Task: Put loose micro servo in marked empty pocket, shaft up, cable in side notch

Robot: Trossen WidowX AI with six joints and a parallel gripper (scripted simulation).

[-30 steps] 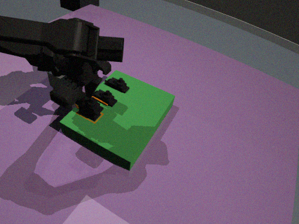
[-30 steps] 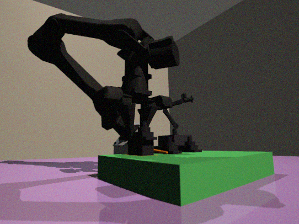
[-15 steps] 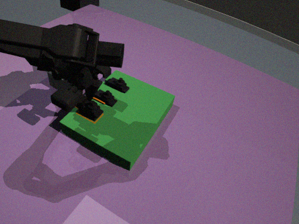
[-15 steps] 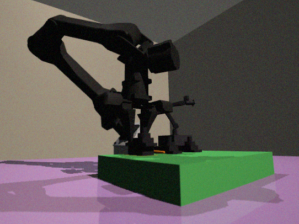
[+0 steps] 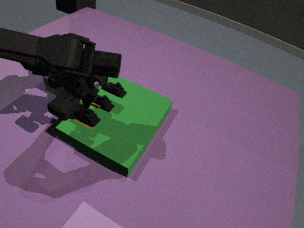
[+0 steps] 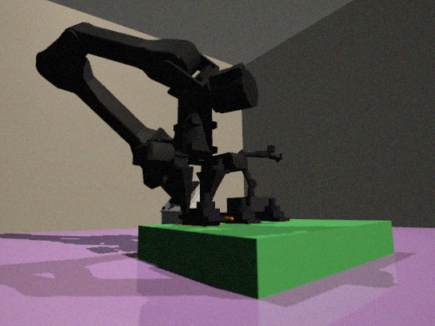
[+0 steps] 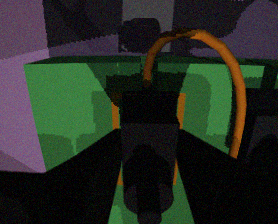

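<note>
Right now the green deck is 12 cm ahead of my gripper tip, 8 cm to the left of it and 4 cm below it.
</note>
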